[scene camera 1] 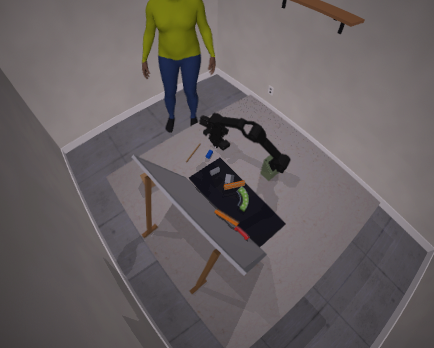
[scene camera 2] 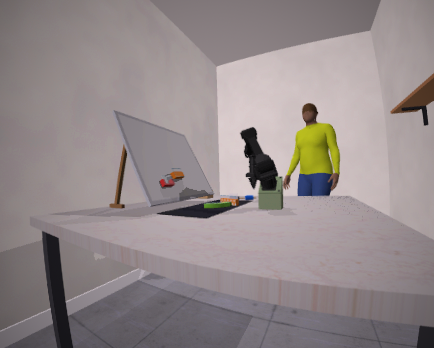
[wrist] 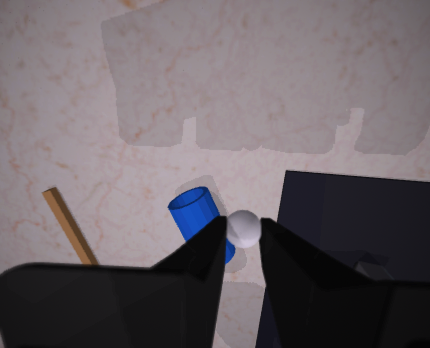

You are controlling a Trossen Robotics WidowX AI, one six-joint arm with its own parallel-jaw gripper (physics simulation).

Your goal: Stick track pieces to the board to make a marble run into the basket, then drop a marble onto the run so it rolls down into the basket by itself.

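Places are measured from the arm's base along level axes (x ahead, y left, z up), in centimetres.
Where they show: gripper, fingertip midpoint: point(scene camera 1: 216, 147) point(scene camera 2: 253, 188) point(wrist: 242, 226); arm's base, origin of the base link: point(scene camera 1: 273, 164) point(scene camera 2: 269, 185).
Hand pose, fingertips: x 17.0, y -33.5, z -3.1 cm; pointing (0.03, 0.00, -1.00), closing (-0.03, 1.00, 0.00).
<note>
Each offset is from my fingertips to the top centre of the thing. "*": to the spot under its first point. Level surfaces: height alone.
My gripper point(scene camera 1: 225, 146) point(scene camera 2: 253, 185) point(wrist: 242, 226) is shut on a pale, shiny marble {dx -0.1, dy +0.0, dz +1.0 cm} point(wrist: 243, 229), held above the table. The tilted grey board point(scene camera 1: 170, 182) point(scene camera 2: 155, 145) carries an orange track piece {* dx +28.9, dy +42.9, dz +10.7 cm} point(scene camera 1: 226, 217) point(scene camera 2: 177, 175) and a red track piece {* dx +27.0, dy +52.5, dz +4.6 cm} point(scene camera 1: 241, 233) point(scene camera 2: 166, 183) low on its face, end to end. A green curved piece {* dx +9.5, dy +36.3, dz -5.2 cm} point(scene camera 1: 243, 199) point(scene camera 2: 217, 205), another orange piece point(scene camera 1: 234, 185) point(scene camera 2: 229, 201) and two grey pieces {dx +9.6, dy +10.6, dz -2.3 cm} point(scene camera 1: 215, 171) {dx +6.3, dy +20.5, dz -5.3 cm} point(scene camera 1: 229, 178) lie on the black mat {dz -7.4 cm} point(scene camera 1: 265, 220) point(scene camera 2: 187, 213) point(wrist: 320, 210). I cannot tell which object is the basket.
An open blue tube {dx +3.9, dy -2.1, dz -4.7 cm} point(scene camera 1: 209, 154) point(scene camera 2: 249, 197) point(wrist: 192, 215) lies on its side below the gripper, left of the mat in the wrist view. A wooden stick {dx +10.5, dy -10.5, dz -7.0 cm} point(scene camera 1: 193, 152) point(wrist: 70, 227) lies beyond it. A green box point(scene camera 1: 269, 170) point(scene camera 2: 270, 201) stands by the arm's base. A person stands behind the table.
</note>
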